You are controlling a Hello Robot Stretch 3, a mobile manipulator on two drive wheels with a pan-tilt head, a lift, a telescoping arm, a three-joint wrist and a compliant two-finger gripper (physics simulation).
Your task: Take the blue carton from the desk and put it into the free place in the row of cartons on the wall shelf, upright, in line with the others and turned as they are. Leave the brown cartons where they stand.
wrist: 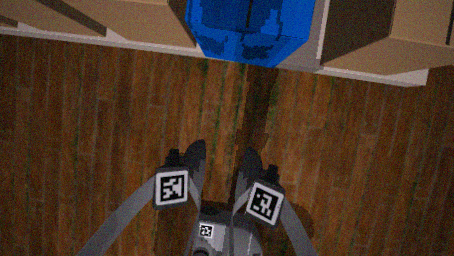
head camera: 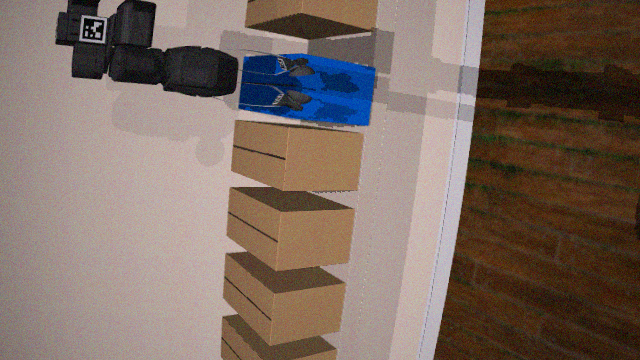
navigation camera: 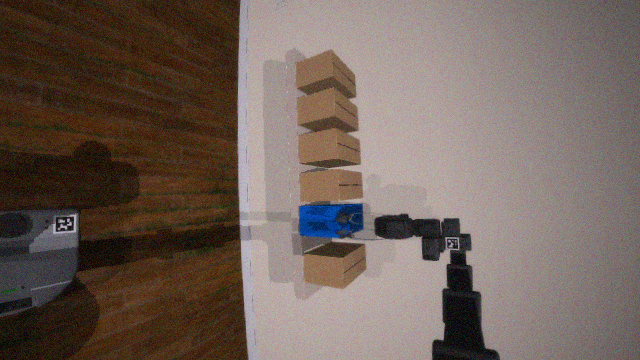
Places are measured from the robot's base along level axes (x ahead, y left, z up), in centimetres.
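Pixels of known places: gripper, fingertip midpoint: (wrist: 223, 161) (head camera: 310, 85) (navigation camera: 335, 225); robot's base, origin of the base link: (wrist: 205, 237) (navigation camera: 10, 224).
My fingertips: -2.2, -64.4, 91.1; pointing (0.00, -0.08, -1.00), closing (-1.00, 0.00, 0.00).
Note:
For each thing: its top centre in the pictures, then the offset to it from my fingertips, as dx, dy, dz. Level surfaces: height alone.
- blue carton, middle of its top: (head camera: 265, 83) (navigation camera: 352, 218) -0.3, -24.2, -4.6
- wall shelf, its level: dz -22.6
- end brown carton, middle of its top: (navigation camera: 355, 264) -19.6, -26.0, -4.6
The blue carton (head camera: 345, 95) (navigation camera: 315, 220) (wrist: 250, 45) stands upright in the row on the wall shelf (wrist: 412, 77), between two brown cartons. Its long sides run about like its neighbours'. The gap to the end brown carton (head camera: 325, 15) (navigation camera: 325, 270) (wrist: 420, 50) looks wider than the gap on the other side. My gripper (head camera: 301, 84) (navigation camera: 345, 225) (wrist: 223, 161) is open; its fingers stand apart, with floor showing between them in the wrist view. It hangs in front of the carton, overlapping it in the head and navigation views. The desk does not show.
Several more brown cartons stand in line on the blue carton's other side, the nearest being a brown carton (head camera: 320, 160) (navigation camera: 320, 186) (wrist: 145, 22). The wall (head camera: 100, 225) (navigation camera: 475, 100) is behind. My arm (navigation camera: 462, 320) reaches along it. My base (navigation camera: 45, 260) (wrist: 235, 240) stands on the wooden floor.

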